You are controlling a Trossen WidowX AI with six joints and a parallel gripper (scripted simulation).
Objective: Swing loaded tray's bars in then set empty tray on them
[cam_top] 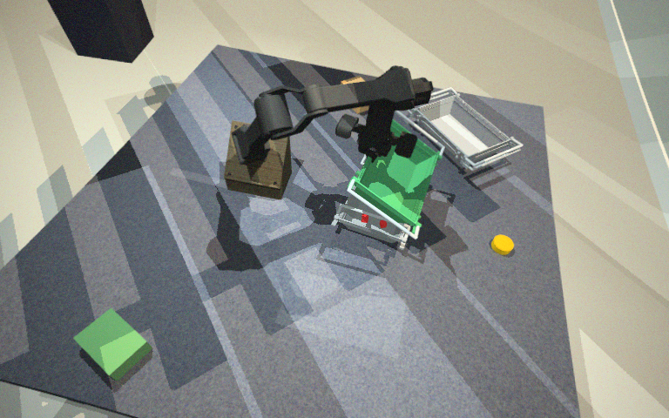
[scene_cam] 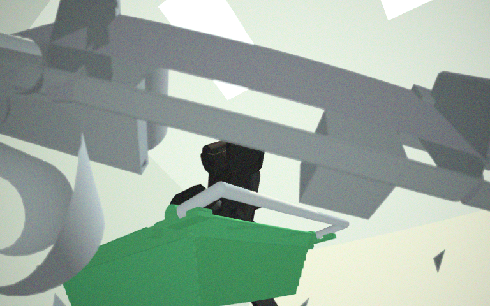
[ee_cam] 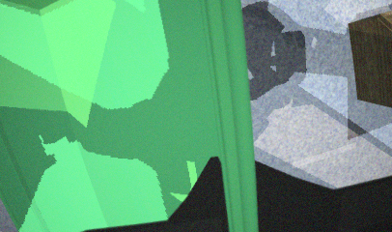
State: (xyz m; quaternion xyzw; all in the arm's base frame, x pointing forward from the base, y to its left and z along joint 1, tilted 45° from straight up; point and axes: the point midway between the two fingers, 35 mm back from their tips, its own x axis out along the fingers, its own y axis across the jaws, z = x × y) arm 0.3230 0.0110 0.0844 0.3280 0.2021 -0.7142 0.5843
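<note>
Now: the green tray 80 mm ahead of my gripper tip and 20 mm to the right of it. Round my gripper tip: orange box 490 mm to the left, 150 mm below, 60 mm behind; red block 300 mm to the left, 170 mm below, 40 mm ahead; green block 480 mm to the right, 480 mm behind, 160 mm below.
</note>
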